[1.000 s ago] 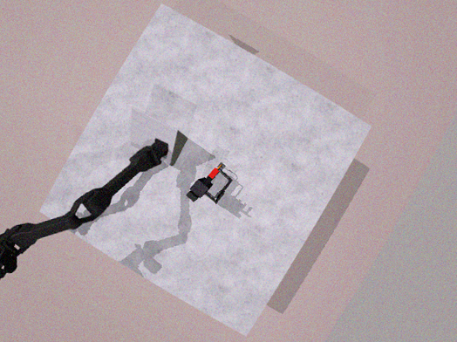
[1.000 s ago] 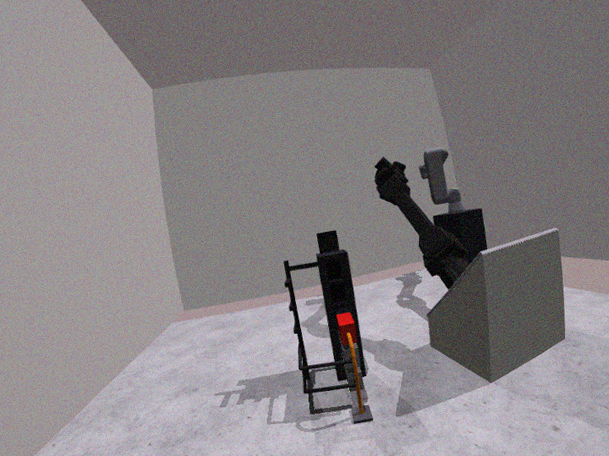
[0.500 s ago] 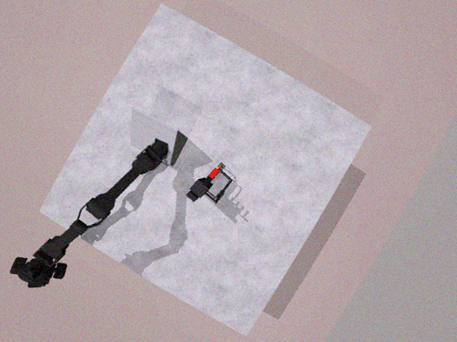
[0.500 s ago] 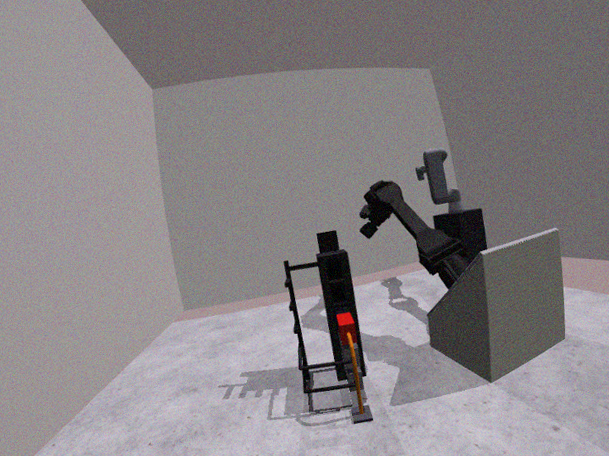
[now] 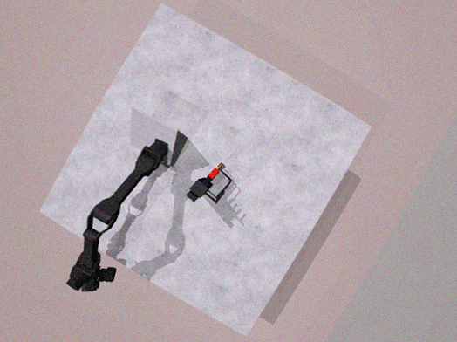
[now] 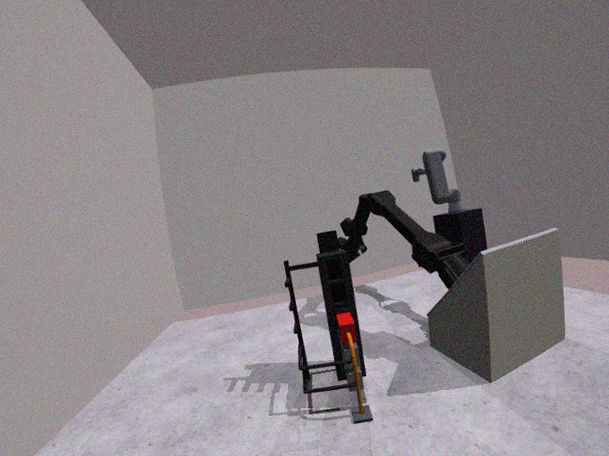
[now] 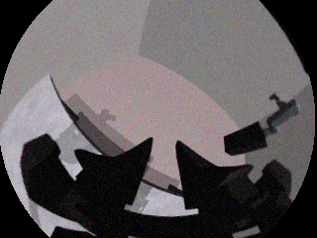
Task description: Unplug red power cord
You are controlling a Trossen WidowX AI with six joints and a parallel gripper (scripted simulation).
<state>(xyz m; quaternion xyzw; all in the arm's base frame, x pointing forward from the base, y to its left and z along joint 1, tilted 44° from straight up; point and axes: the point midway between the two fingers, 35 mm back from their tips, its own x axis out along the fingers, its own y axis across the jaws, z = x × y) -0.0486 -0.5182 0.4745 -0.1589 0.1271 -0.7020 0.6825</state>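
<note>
Right now the red plug is 700 mm to the left of my gripper tip, 310 mm ahead of it and 50 mm above it. From my gripper tip the other things lie so: grey foot 760 mm to the left, 330 mm ahead, 90 mm below.
</note>
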